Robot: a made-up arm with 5 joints. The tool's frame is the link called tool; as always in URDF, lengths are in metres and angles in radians. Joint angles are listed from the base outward. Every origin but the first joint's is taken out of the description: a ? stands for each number. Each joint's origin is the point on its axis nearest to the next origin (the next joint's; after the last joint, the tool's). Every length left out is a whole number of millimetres.
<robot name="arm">
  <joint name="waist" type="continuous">
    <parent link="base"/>
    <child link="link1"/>
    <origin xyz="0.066 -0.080 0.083" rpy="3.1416 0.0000 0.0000"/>
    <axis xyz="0 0 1"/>
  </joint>
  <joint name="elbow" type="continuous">
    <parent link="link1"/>
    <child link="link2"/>
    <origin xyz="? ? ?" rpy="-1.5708 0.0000 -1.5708"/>
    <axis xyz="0 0 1"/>
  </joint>
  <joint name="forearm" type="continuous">
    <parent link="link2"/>
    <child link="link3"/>
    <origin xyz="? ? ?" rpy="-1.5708 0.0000 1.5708"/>
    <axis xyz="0 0 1"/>
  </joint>
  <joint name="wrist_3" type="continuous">
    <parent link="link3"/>
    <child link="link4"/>
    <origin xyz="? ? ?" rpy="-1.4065 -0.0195 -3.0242"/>
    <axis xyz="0 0 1"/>
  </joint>
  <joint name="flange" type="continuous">
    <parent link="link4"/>
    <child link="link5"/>
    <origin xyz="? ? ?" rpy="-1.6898 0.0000 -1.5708"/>
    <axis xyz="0 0 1"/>
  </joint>
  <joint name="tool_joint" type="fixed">
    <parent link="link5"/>
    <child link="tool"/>
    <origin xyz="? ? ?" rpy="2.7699 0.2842 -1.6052"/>
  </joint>
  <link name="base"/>
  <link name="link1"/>
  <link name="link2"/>
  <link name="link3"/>
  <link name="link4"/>
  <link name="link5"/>
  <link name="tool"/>
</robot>
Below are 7 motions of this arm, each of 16 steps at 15 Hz.
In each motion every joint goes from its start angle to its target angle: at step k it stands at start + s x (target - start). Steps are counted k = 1, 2, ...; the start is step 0. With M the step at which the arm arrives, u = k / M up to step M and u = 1 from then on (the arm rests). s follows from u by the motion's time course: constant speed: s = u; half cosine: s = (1 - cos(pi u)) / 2; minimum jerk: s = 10 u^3 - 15 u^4 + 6 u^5.
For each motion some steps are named. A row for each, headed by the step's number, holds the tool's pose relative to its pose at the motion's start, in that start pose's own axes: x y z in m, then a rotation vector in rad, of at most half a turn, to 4 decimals.
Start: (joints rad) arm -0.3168 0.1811 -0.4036 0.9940 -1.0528
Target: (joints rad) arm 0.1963 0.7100 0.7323 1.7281 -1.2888
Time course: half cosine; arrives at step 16
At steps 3, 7, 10, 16:
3: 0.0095 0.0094 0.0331 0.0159 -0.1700 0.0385
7: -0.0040 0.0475 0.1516 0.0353 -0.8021 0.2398
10: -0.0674 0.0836 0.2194 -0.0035 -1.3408 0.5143
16: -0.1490 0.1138 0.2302 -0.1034 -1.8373 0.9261

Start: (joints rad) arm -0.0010 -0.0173 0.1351 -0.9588 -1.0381
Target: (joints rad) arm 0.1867 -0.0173 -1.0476 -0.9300 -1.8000
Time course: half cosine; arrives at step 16
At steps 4, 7, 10, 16:
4: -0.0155 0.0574 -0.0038 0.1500 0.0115 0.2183
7: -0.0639 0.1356 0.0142 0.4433 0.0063 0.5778
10: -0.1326 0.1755 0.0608 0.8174 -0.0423 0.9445
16: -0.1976 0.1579 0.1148 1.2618 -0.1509 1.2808

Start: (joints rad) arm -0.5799 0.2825 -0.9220 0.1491 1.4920
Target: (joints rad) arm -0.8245 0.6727 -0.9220 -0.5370 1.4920
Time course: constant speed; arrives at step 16
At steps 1, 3, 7, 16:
1: -0.0102 0.0014 0.0130 -0.0061 -0.0454 0.0092
3: -0.0322 0.0037 0.0385 -0.0158 -0.1364 0.0275
7: -0.0830 0.0054 0.0870 -0.0250 -0.3189 0.0639
16: -0.2251 -0.0106 0.1764 0.0043 -0.7250 0.1442

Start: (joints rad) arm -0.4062 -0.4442 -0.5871 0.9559 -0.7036
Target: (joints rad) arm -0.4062 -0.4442 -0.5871 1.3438 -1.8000
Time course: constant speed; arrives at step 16
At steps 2, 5, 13, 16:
2: -0.0146 0.0221 0.0213 0.0720 -0.0788 0.1063
5: -0.0441 0.0490 0.0540 0.1713 -0.2057 0.2648
13: -0.1591 0.0806 0.1240 0.3758 -0.5883 0.6824
16: -0.2109 0.0785 0.1361 0.4259 -0.7454 0.8374

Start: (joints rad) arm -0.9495 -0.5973 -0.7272 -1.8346 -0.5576
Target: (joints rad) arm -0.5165 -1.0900 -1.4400 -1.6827 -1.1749
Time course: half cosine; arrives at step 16
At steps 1, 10, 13, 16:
1: -0.0002 0.0056 -0.0002 0.0034 -0.0017 0.0157
10: -0.1708 0.3141 0.0320 0.3844 -0.1255 1.1266
13: -0.2648 0.3504 0.0580 0.5665 -0.1673 1.4832
16: -0.2995 0.3544 0.0682 0.6424 -0.1829 1.6148

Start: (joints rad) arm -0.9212 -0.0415 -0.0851 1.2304 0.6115
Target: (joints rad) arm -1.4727 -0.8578 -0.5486 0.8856 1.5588
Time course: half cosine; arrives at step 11
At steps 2, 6, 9, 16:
2: 0.0107 -0.0212 -0.0096 -0.1276 0.0081 -0.0588
6: 0.0679 -0.1268 0.0680 -0.8141 -0.2015 -0.4532
9: 0.0661 -0.1102 0.2220 -1.0938 -0.5903 -0.7550
16: 0.0558 -0.0943 0.2594 -1.1216 -0.6988 -0.8244

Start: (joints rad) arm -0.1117 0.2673 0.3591 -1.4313 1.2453
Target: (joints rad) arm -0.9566 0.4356 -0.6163 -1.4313 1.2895
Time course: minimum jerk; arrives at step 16
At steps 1, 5, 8, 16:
1: -0.0006 0.0004 0.0008 0.0019 -0.0010 0.0023
5: -0.0542 0.0225 0.0722 0.1586 -0.0882 0.1815
8: -0.1714 -0.0059 0.2007 0.4515 -0.2988 0.4722
16: -0.3650 -0.2069 0.3077 0.9172 -0.7609 0.8200

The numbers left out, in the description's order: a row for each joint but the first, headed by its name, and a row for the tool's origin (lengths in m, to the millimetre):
elbow: 0.067 0.043 0.000
forearm: 0.028 -0.152 0.000
wrist_3: -0.030 -0.169 0.000
flange: -0.040 -0.081 0.000
tool: -0.106 -0.216 0.000

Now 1 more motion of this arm.
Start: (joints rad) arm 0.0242 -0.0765 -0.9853 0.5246 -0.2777
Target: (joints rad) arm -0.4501 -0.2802 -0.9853 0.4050 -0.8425
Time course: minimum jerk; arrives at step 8
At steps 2, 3, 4, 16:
2: -0.0055 0.0176 0.0041 -0.0390 -0.0141 0.0858
3: -0.0177 0.0460 0.0089 -0.1018 -0.0324 0.2303
4: -0.0391 0.0804 0.0116 -0.1807 -0.0468 0.4225
16: -0.1038 0.1381 0.0071 -0.3436 -0.0378 0.8574

